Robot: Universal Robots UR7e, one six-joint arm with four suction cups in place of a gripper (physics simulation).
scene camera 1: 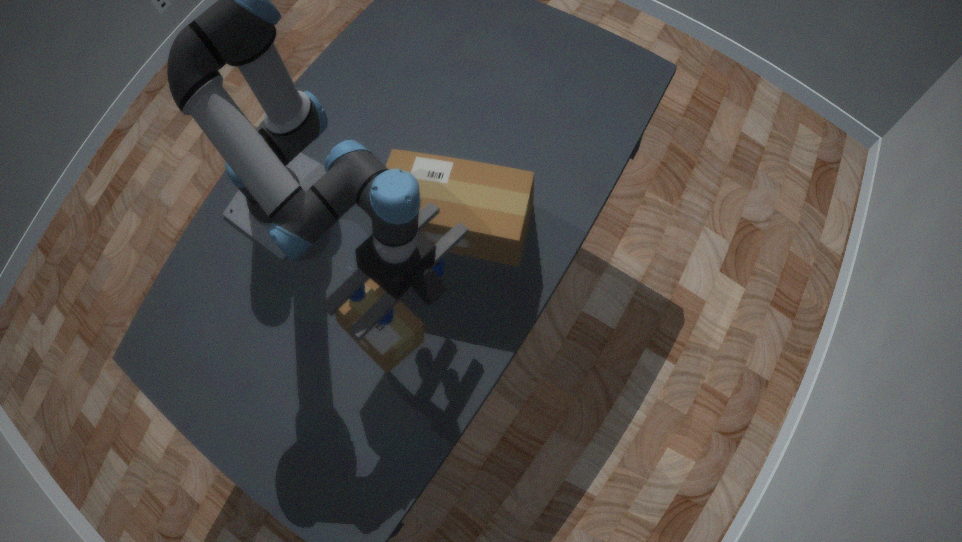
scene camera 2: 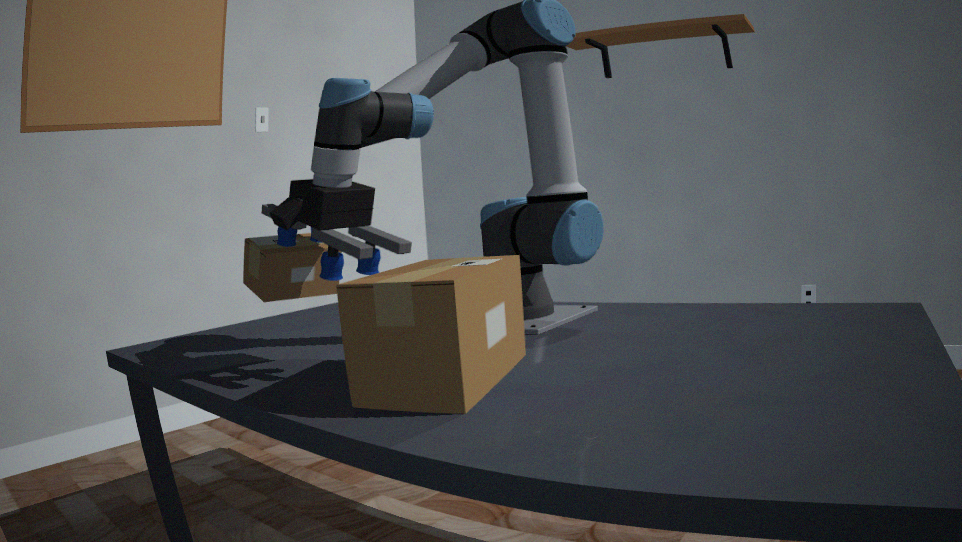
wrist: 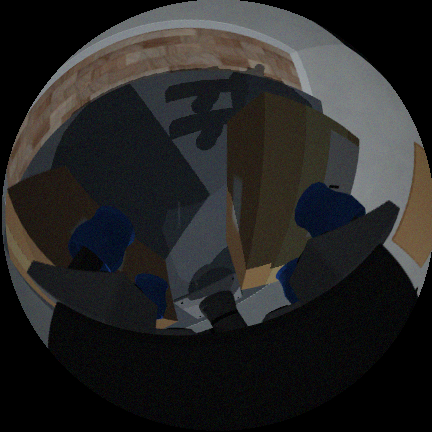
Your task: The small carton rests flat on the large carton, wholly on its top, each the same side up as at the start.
Scene:
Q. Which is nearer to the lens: the large carton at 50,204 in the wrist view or the small carton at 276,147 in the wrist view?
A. The small carton.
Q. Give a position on a large carton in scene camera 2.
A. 436,336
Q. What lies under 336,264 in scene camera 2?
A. The suction head.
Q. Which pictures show the small carton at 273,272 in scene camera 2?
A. Scene camera 1, scene camera 2 and the wrist view: all of them.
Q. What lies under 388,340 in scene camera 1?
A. A small carton.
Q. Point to the suction head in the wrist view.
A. At 107,233

